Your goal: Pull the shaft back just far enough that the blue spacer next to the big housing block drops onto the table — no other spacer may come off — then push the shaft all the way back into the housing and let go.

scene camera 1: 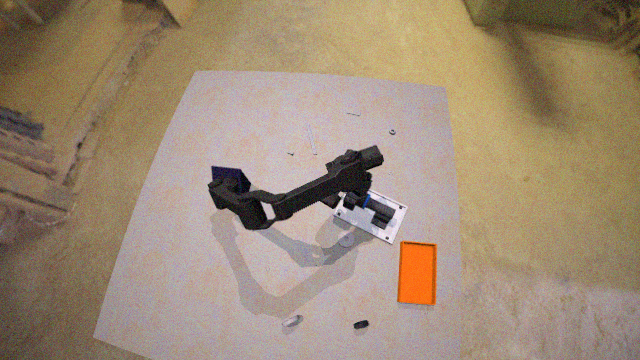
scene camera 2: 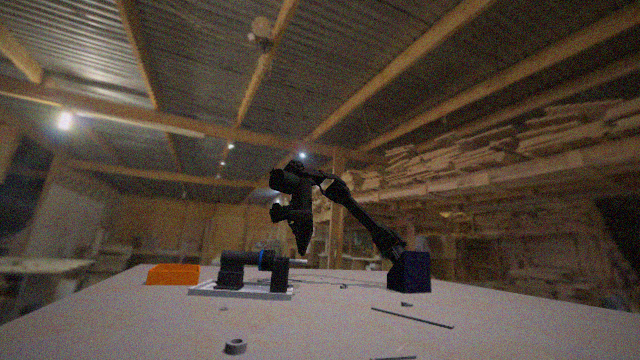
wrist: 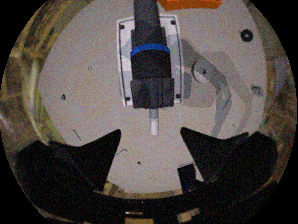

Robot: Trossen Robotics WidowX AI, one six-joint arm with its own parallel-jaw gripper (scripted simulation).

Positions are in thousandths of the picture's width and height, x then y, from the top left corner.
Scene:
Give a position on an orange tray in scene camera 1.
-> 652, 735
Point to a dark housing block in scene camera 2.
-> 359, 790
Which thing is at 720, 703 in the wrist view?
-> My gripper.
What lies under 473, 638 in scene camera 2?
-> My gripper.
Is my gripper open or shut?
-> Open.

